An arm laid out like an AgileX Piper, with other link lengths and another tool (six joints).
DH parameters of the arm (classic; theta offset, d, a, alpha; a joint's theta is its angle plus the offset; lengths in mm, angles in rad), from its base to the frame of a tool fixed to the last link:
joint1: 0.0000 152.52 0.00 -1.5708
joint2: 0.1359 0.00 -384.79 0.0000
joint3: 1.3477 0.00 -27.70 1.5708
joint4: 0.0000 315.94 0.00 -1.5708
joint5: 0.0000 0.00 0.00 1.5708
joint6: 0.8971 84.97 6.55 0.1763
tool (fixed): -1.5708 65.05 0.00 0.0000
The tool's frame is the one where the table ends.
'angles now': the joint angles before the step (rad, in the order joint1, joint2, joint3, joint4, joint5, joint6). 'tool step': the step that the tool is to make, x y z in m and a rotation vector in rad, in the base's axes. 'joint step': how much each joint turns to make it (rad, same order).
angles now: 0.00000, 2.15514, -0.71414, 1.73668, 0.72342, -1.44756
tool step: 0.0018, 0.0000, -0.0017, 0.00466, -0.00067, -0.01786
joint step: 0.00000, 0.00629, -0.00016, 0.02586, 0.00196, -0.00991
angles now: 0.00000, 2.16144, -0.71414, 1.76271, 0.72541, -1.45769
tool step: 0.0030, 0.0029, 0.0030, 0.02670, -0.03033, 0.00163
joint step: 0.00003, 0.00174, 0.00011, 0.03241, 0.03253, -0.03852
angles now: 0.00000, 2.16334, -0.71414, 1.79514, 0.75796, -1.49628
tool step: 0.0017, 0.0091, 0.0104, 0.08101, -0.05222, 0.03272
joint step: -0.00010, -0.00008, 0.00000, 0.01445, 0.09574, -0.04295
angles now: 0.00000, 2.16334, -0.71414, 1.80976, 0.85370, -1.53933
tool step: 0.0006, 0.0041, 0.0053, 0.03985, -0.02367, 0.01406
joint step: -0.00008, 0.00009, -0.00009, 0.00521, 0.04636, -0.01685
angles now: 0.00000, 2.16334, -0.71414, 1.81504, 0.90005, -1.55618
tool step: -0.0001, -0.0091, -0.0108, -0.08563, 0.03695, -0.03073
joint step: 0.00009, 0.00008, 0.00007, 0.00025, -0.09638, 0.01846
